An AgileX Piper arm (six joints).
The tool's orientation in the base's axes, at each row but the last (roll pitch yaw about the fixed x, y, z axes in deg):
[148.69 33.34 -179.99]
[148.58 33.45 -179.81]
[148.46 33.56 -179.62]
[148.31 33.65 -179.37]
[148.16 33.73 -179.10]
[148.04 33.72 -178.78]
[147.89 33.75 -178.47]
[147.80 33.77 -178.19]
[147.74 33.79 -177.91]
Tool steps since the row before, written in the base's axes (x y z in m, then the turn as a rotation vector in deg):
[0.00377 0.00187 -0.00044 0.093 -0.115 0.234]
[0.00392 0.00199 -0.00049 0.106 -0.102 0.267]
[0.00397 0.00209 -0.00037 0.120 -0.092 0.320]
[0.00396 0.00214 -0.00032 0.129 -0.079 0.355]
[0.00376 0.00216 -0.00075 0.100 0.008 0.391]
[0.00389 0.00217 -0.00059 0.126 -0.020 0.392]
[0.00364 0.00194 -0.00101 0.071 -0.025 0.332]
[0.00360 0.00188 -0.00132 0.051 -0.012 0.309]
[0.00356 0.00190 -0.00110 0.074 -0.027 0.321]
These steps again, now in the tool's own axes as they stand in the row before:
[-0.00291 0.00033 0.00306 -0.206 -0.023 -0.183]
[-0.00301 0.00035 0.00323 -0.235 -0.002 -0.194]
[-0.00312 0.00045 0.00322 -0.276 0.026 -0.220]
[-0.00314 0.00048 0.00321 -0.303 0.050 -0.233]
[-0.00274 0.00034 0.00343 -0.300 0.148 -0.226]
[-0.00295 0.00035 0.00337 -0.322 0.116 -0.230]
[-0.00251 0.00002 0.00343 -0.243 0.103 -0.215]
[-0.00231 -0.00017 0.00359 -0.214 0.110 -0.201]
[-0.00240 -0.00007 0.00342 -0.239 0.096 -0.207]

